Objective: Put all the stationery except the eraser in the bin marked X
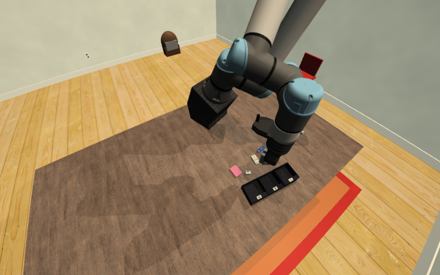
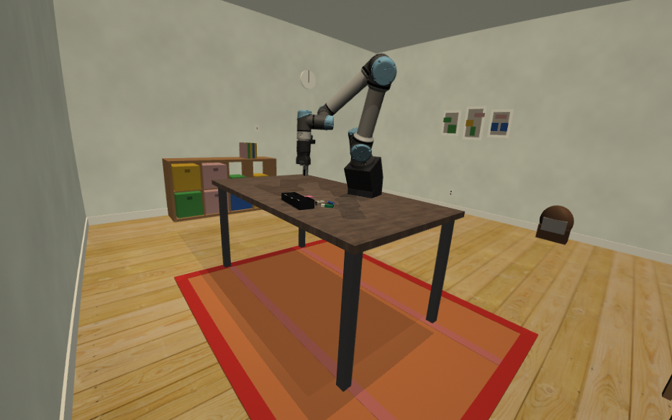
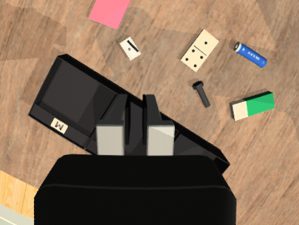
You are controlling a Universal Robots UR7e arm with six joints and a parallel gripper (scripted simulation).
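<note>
The black three-part bin is 140 mm below my hand, 70 mm ahead of it and 20 mm to the left of it. From my hand the other things lie so: domino: 160 mm below, 60 mm to the left, 50 mm behind; black bolt: 160 mm below, 80 mm to the left, 10 mm behind; pencil sharpener: 160 mm below, 30 mm behind, 20 mm to the right.
</note>
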